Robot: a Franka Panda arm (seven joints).
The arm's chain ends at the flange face. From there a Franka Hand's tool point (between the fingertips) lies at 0.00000 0.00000 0.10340 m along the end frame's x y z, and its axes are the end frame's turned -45 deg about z.
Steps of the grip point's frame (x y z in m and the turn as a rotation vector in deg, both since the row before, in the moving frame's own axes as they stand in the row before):
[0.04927, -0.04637, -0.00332, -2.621, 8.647, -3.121]
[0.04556, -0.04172, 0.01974, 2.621, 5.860, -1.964]
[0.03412, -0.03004, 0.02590, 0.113, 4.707, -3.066]
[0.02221, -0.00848, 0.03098, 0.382, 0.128, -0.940]
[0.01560, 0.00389, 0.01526, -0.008, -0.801, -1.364]
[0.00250, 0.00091, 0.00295, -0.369, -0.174, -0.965]
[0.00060, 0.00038, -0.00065, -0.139, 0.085, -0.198]
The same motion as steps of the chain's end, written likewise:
[-0.01205, -0.05958, -0.00204, 4.261, 7.968, -3.121]
[-0.00122, -0.05085, 0.02039, 5.997, 2.290, -1.964]
[-0.00280, -0.03907, 0.02625, 3.408, 3.248, -3.066]
[0.01004, -0.02105, 0.03098, 0.361, -0.180, -0.940]
[0.01478, -0.00932, 0.01527, -0.572, -0.561, -1.364]
[0.00216, -0.00182, 0.00295, -0.384, 0.138, -0.965]
[0.00041, -0.00022, -0.00065, -0.038, 0.158, -0.198]

